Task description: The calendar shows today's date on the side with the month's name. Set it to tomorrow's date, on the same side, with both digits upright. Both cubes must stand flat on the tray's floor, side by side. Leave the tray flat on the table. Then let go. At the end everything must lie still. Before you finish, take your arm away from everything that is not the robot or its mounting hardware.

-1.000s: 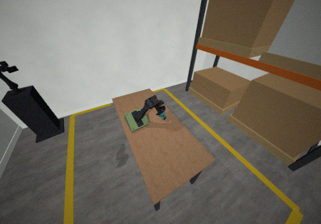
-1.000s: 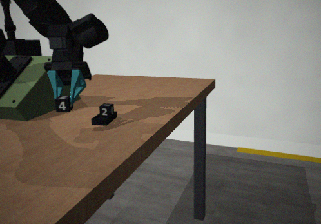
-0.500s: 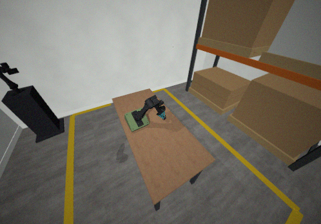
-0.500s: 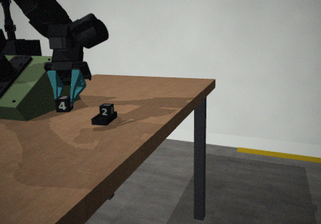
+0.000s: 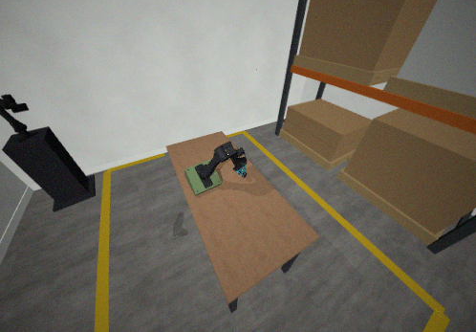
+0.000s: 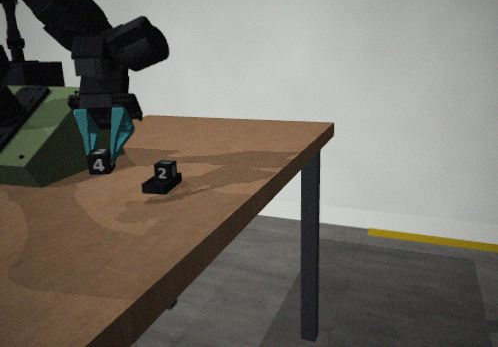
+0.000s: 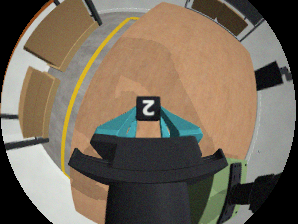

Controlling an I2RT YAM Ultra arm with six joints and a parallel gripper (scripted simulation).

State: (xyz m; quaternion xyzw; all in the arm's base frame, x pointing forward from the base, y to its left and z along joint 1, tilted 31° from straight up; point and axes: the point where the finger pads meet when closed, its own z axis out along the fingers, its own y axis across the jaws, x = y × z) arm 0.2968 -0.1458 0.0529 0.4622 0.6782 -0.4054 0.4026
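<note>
My hand is 30 mm short of the black tray, 120 mm to the right of it and 80 mm above it. Round my hand: black cube: 10 mm to the right, 10 mm below.
</note>
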